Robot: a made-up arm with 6 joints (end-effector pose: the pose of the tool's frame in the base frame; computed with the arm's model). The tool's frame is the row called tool.
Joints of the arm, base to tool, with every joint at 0 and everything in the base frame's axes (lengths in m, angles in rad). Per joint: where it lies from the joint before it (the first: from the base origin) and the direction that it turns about. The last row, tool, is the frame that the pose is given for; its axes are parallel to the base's.
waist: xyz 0 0 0.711 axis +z
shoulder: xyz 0.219 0 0 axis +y
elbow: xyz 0 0 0.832 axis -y
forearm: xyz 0 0 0.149 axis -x
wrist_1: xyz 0.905 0 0 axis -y
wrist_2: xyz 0.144 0 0 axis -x
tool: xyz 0 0 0
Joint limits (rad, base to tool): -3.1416..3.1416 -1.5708..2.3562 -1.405..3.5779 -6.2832..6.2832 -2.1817..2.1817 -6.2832..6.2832
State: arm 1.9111 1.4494 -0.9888 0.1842 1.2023 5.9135
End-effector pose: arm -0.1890 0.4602 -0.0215 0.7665 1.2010 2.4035
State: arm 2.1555 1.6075 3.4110 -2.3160 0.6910 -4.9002
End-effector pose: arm -0.3476 0.6474 1.6490 2.0857 -1.0150 1.0630
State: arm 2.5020 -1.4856 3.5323 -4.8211 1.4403 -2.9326
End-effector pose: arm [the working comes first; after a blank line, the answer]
Working (the frame after each row of the table, in the pose's form):
after waist: 0.0000 0.0000 0.7110 0.0000 0.0000 2.5020
after shoulder: -0.1757 0.1307 0.7110 0.0000 -1.4856 2.5020
after elbow: 0.4894 -0.3641 0.7818 0.0000 1.2653 2.5020
after forearm: 0.3754 -0.2793 0.8266 -1.4621 1.2653 2.5020
after wrist_1: 0.1570 -0.1168 -0.0365 -0.3050 0.0919 -2.3532
after wrist_2: 0.0559 -0.2185 -0.0497 2.6276 0.0919 -2.3532

0.0559 -0.2185 -0.0497 2.6276 0.0919 -2.3532
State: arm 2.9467 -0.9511 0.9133 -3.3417 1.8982 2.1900
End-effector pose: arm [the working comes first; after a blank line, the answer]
Working (the frame after each row of the table, in the pose's form):
after waist: 0.0000 0.0000 0.7110 0.0000 0.0000 2.9467
after shoulder: -0.2149 0.0424 0.7110 0.0000 -0.9511 2.9467
after elbow: 0.4496 -0.0888 1.1942 3.1416 -1.2772 -0.1949
after forearm: 0.5895 -0.1164 1.1511 0.2001 -1.2772 -0.1949
after wrist_1: 0.8465 -0.1671 2.0174 3.0840 0.0393 3.1362
after wrist_2: 0.7026 -0.1663 2.0117 0.8940 0.0393 3.1362

0.7026 -0.1663 2.0117 0.8940 0.0393 3.1362
